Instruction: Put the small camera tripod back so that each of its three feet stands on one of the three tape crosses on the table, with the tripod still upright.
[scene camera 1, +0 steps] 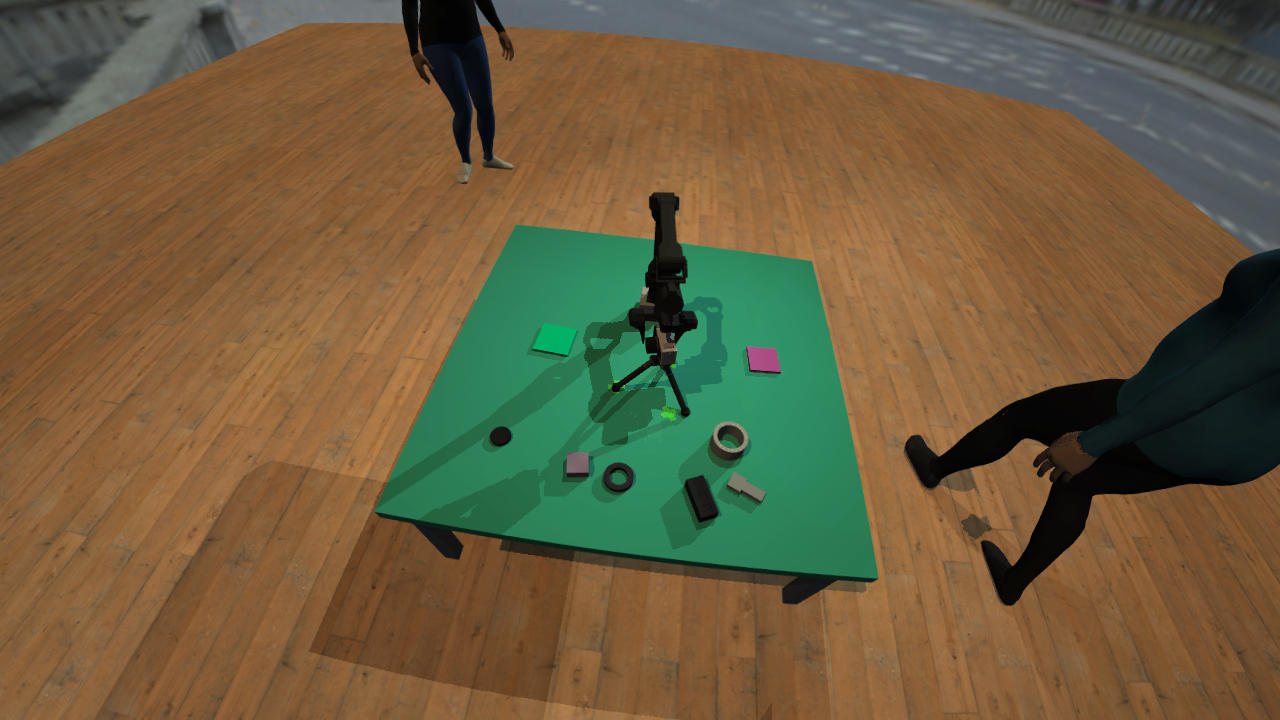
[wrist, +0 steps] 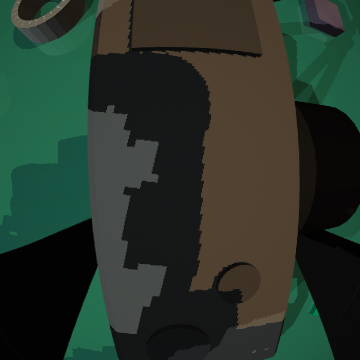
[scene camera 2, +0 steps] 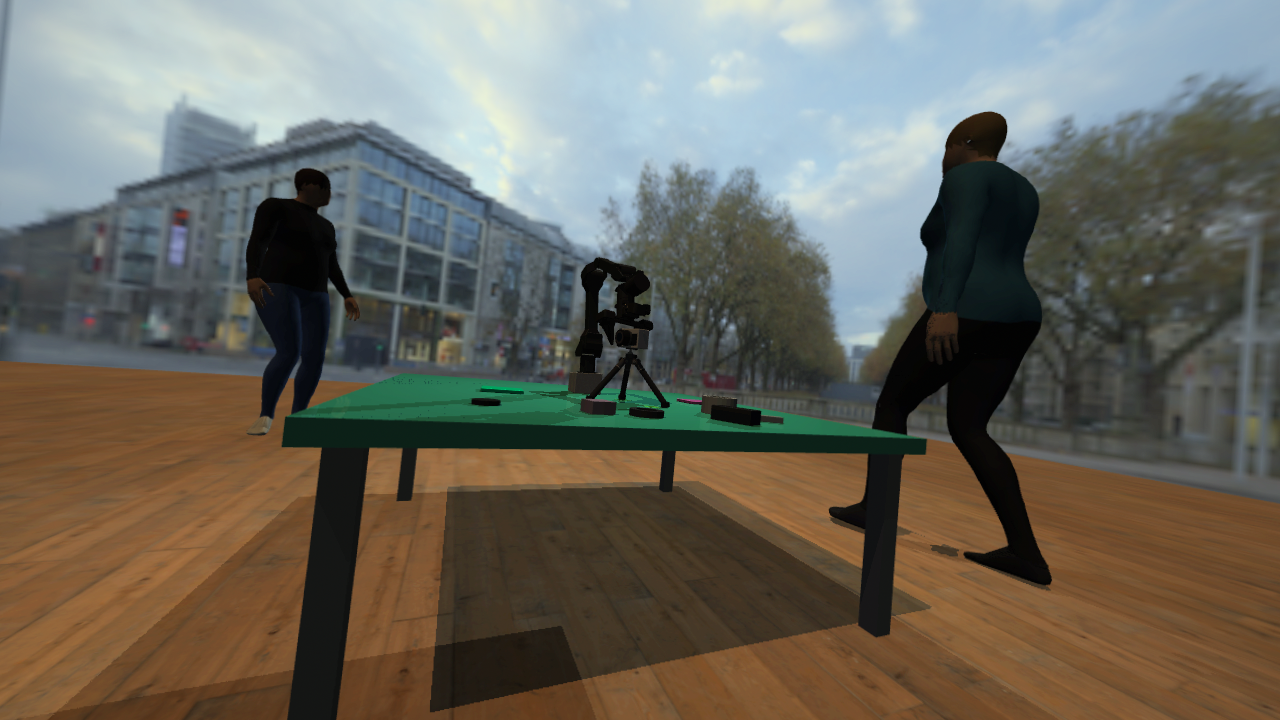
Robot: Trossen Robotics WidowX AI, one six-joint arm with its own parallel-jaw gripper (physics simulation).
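Seen in the pictures: gripper, fingertip midpoint: point(scene camera 2: 624, 347); arm's base, link origin: point(scene camera 2: 587, 373).
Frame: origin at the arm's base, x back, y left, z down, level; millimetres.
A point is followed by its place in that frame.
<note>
The small black tripod point(scene camera 1: 656, 377) @(x -358, y 59, z -50 mm) point(scene camera 2: 627, 375) @(x -278, y 63, z -9 mm) stands upright near the middle of the green table point(scene camera 1: 780, 300) @(x 177, y 471, z 75 mm) point(scene camera 2: 423, 417) @(x -831, y -460, z 75 mm), with a tan and grey camera point(scene camera 1: 666, 350) @(x -376, y 59, z -153 mm) point(scene camera 2: 630, 337) @(x -358, y 33, z -125 mm) point(wrist: 243, 161) @(x -333, y 46, z -154 mm) on top. Its lens point(wrist: 332, 168) @(x -339, y 18, z -147 mm) points right in the wrist view. A bright green tape cross point(scene camera 1: 669, 413) @(x -421, y 98, z 74 mm) lies just left of the tripod's front foot, and another point(scene camera 1: 612, 387) @(x -370, y -85, z 60 mm) is at its left foot. The third cross is hidden. My gripper point(scene camera 1: 663, 335) @(x -304, y 35, z -96 mm) point(scene camera 2: 629, 327) @(x -304, y 35, z -96 mm) point(wrist: 202, 230) @(x -304, y 35, z -96 mm) is open, lowered straight over the camera, with a dark finger on each side of the body.
On the table lie a green card point(scene camera 1: 555, 339) @(x -208, y -309, z 65 mm), a magenta card point(scene camera 1: 763, 359) @(x -153, y 389, z 65 mm), a black disc point(scene camera 1: 500, 436) @(x -597, y -364, z 65 mm), a purple-grey block point(scene camera 1: 577, 465) @(x -651, y -128, z 47 mm), a black ring point(scene camera 1: 617, 477) @(x -681, y -16, z 59 mm), a tape roll point(scene camera 1: 729, 440) @(x -465, y 290, z 72 mm) point(wrist: 39, 18) @(x -462, y 256, z 27 mm), a black block point(scene camera 1: 702, 497) @(x -686, y 209, z 41 mm) and a grey piece point(scene camera 1: 746, 487) @(x -630, y 330, z 60 mm). People walk nearby.
</note>
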